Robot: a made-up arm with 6 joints.
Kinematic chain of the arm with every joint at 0, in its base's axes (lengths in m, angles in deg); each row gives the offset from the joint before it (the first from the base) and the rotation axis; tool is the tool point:
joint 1: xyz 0 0 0.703 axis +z
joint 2: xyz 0.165 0 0 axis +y
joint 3: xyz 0 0 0.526 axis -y
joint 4: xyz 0 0 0.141 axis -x
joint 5: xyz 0.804 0 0 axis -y
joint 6: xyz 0.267 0 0 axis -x
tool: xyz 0 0 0
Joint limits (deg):
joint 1: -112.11..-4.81
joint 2: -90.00..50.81
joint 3: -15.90..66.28
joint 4: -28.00..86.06
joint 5: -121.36..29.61
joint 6: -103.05..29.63
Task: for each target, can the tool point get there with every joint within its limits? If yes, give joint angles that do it. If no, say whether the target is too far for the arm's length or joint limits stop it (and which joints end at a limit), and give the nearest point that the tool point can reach.
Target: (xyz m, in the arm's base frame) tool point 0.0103 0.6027 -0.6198
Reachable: no: joint limits stop it (at a limit: joint 1, joint 2, joint 3) | nearest point 0.8442 0.0323 0.1861 | short by 1.292 m
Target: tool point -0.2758 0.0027 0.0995
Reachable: no: joint limits stop it (at a limit: joint 1, joint 2, joint 3) | nearest point -0.3547 -0.6887 0.2842 | short by 0.720 m
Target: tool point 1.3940 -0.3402 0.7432
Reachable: yes | joints -13.49 31.02 1.27 71.60 -1.27 -5.93
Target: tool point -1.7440 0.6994 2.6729
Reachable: no: too far | nearest point -0.9162 0.3674 1.8133 | short by 1.239 m
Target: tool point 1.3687 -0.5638 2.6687
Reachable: no: too far | nearest point 0.9753 -0.4017 2.0328 | short by 0.765 m
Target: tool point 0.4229 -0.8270 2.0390
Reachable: yes | joints -58.64 9.61 55.52 51.06 -19.49 -10.68
